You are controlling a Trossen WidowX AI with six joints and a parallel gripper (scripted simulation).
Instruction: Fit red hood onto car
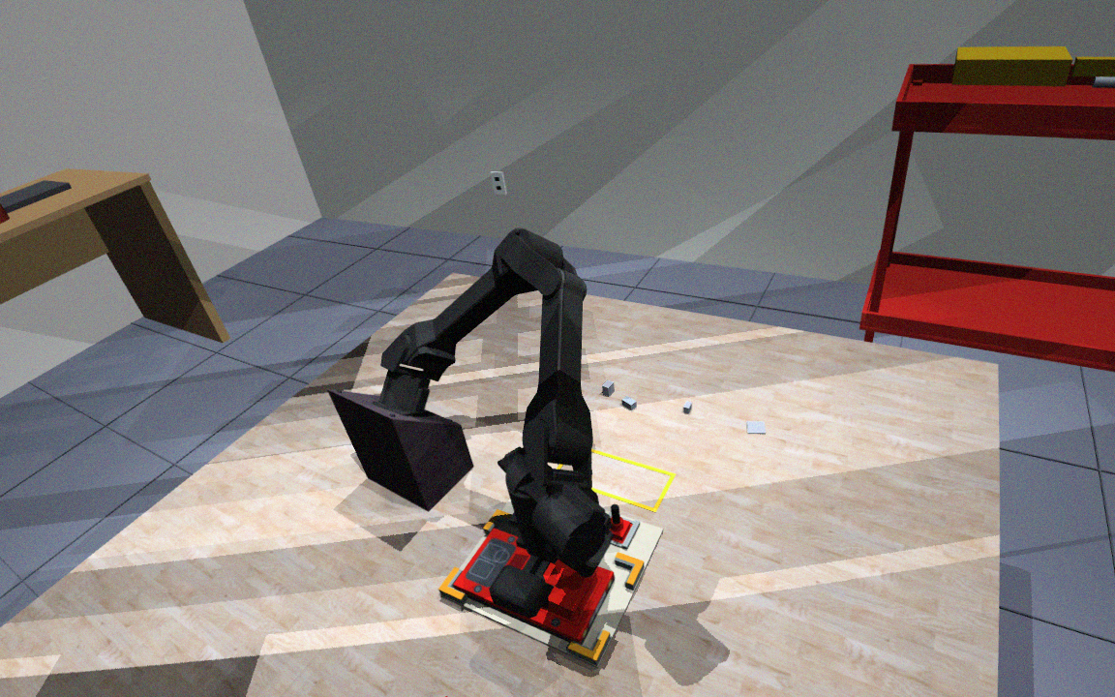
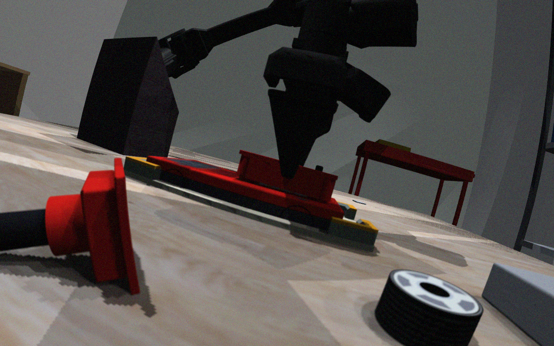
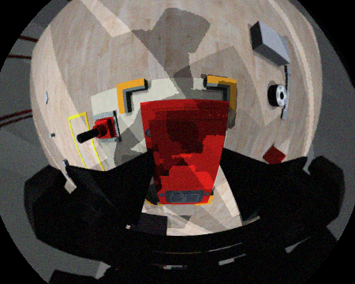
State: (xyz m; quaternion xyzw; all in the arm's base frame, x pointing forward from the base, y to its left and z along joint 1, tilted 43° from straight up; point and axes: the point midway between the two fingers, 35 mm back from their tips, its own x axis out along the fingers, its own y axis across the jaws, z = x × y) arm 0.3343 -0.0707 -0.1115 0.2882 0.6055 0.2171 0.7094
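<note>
The red hood lies right at my gripper tip. Also, from my gripper tip: grey engine block 10 mm below; then black wheel 180 mm to the right, 80 mm ahead, 30 mm below.
</note>
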